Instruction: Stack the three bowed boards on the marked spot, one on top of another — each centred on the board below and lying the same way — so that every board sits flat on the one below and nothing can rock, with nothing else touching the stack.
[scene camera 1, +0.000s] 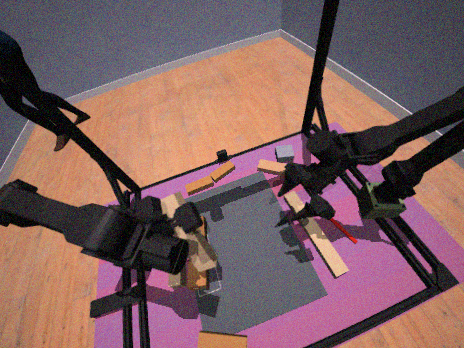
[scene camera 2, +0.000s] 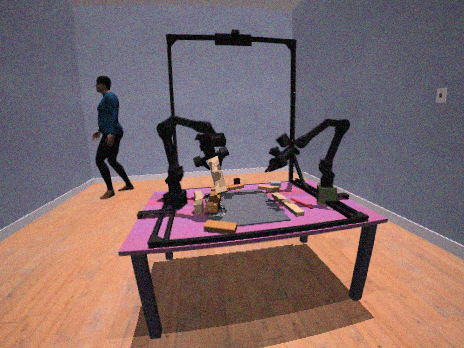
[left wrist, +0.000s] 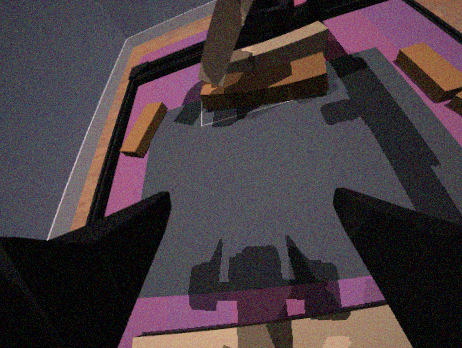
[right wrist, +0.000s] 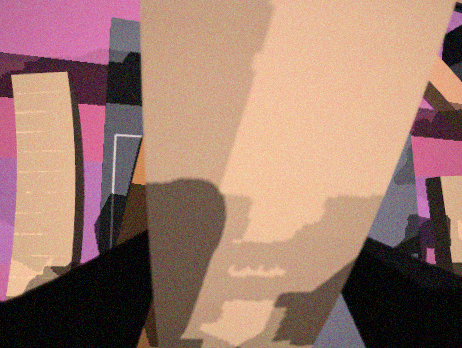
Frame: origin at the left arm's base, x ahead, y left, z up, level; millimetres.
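Seen in the pictures: left gripper, fingertip midpoint: (scene camera 1: 284, 207) (scene camera 2: 267, 171) (left wrist: 251, 197); right gripper, fingertip midpoint: (scene camera 1: 182, 224) (scene camera 2: 215, 168) (right wrist: 245, 239); left arm's base, link origin: (scene camera 1: 385, 194) (scene camera 2: 326, 186); right arm's base, link origin: (scene camera 2: 174, 192) (left wrist: 267, 1).
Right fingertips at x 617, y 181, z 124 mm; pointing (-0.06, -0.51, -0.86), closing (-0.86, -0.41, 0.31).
Note:
Offsets run from my right fingertips to a thing's top centre. Level surfaces: height alone.
An orange bowed board {dx +8, dy +27, dz -161 mm} (scene camera 1: 201, 280) (scene camera 2: 212, 206) (left wrist: 270, 95) lies on the marked spot (left wrist: 201, 117) (right wrist: 115, 175), a white outline partly hidden beneath it. A pale bowed board {dx +103, dy +40, dz -160 mm} (left wrist: 295, 41) (right wrist: 44, 175) stands close beside it, off the grey mat. My right gripper (scene camera 2: 212, 157) (right wrist: 245, 239) is shut on another pale board (scene camera 1: 202, 255) (scene camera 2: 217, 176) (left wrist: 220, 45) (right wrist: 310, 110), holding it steeply tilted above the orange board. Whether its lower end touches anything is unclear. My left gripper (scene camera 1: 280, 210) (left wrist: 251, 197) is open and empty, above the mat's right side in scene camera 1.
A long pale plank {dx -387, dy -79, dz -194 mm} (scene camera 1: 322, 241) (scene camera 2: 288, 205) and a red stick {dx -471, dy -110, dz -210 mm} (scene camera 1: 344, 231) (scene camera 2: 301, 203) lie right of the grey mat {dz -210 mm} (scene camera 1: 265, 250). Orange blocks {dx -116, dy +278, dz -185 mm} (scene camera 1: 199, 185) (scene camera 2: 220, 227) (left wrist: 145, 130) lie around it. A grey block {dx -300, dy -421, dz -180 mm} (scene camera 1: 284, 153) and black cube (scene camera 1: 222, 155) are at the back.

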